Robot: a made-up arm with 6 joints.
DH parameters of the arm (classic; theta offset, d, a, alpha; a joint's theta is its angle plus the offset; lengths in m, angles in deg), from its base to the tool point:
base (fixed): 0 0.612 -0.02 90
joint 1: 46.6 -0.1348 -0.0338 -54
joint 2: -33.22 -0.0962 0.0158 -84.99
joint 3: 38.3 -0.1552 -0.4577 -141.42
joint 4: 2.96 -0.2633 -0.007 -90
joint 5: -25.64 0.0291 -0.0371 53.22
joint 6: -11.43 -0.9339 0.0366 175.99
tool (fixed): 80.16 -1.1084 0 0
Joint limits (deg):
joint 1: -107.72..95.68
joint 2: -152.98..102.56
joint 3: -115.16..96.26
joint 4: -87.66..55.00
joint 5: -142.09..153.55
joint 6: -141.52..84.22
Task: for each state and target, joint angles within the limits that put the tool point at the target. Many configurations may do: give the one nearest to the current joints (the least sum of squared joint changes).
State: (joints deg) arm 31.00 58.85 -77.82 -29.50 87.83 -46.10
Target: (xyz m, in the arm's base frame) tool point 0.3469 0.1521 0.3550
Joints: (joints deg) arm 50.99 61.79 -103.56 -16.06 81.98 -41.96
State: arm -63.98 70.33 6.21 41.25 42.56 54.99
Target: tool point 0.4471 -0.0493 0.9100
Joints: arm -76.55 82.38 60.85 41.37 25.29 56.15
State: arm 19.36 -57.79 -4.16 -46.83 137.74 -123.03
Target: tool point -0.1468 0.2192 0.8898
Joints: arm 7.94 -62.21 -18.68 -63.63 148.05 -122.05
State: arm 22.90 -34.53 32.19 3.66 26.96 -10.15
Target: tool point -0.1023 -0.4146 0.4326
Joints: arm 28.33 -56.98 71.12 23.88 13.48 10.70
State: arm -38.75 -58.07 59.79 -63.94 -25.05 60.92
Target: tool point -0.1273 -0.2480 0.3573
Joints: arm -34.77 -61.91 80.09 -67.56 -25.71 60.58
